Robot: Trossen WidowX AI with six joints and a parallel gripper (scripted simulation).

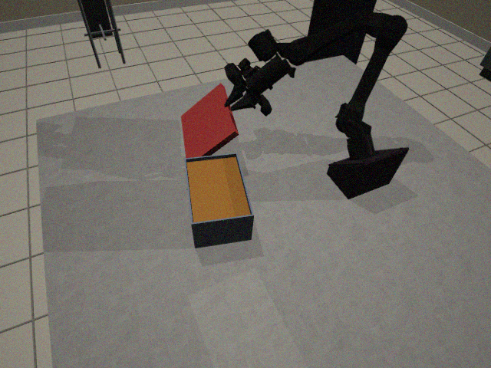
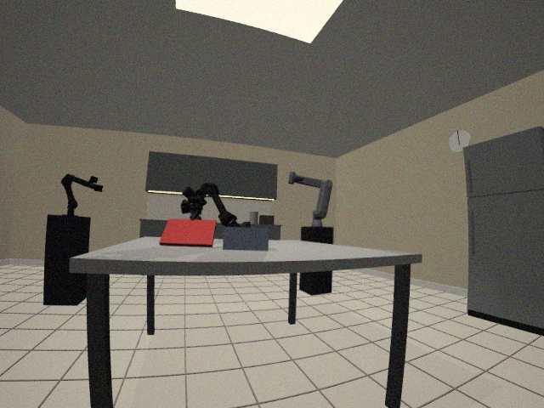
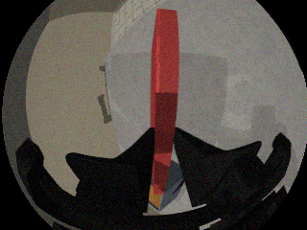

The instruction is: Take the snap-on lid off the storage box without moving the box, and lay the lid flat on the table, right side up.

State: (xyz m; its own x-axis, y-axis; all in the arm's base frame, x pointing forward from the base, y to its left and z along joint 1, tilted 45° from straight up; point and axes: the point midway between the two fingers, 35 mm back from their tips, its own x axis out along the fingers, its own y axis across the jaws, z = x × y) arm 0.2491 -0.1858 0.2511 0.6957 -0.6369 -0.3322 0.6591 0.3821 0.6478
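The lid is 6 cm ahead of my gripper tip, 2 cm to the right of it and 5 cm below it. From my gripper tip the other things lie so: grey storage box (15 cm ahead, 25 cm to the left, 7 cm below).
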